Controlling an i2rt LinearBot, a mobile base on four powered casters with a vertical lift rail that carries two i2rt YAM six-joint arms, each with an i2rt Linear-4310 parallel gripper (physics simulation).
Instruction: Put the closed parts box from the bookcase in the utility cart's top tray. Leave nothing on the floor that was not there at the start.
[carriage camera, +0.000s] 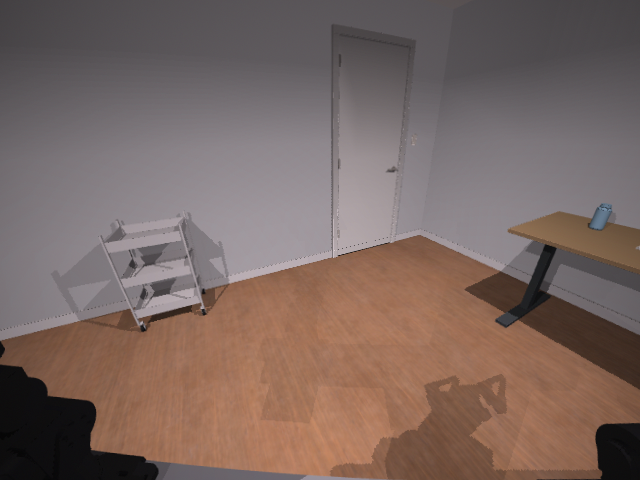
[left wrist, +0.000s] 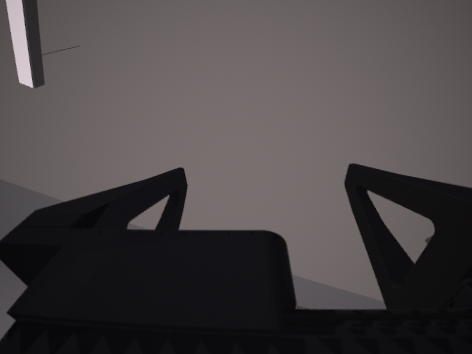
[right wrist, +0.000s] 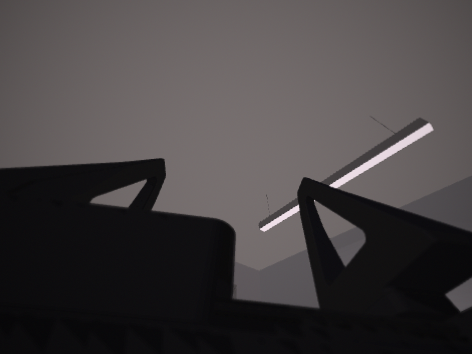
Scene:
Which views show my left gripper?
The left wrist view only.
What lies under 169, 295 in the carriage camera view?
An utility cart.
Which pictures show my right gripper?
The right wrist view only.

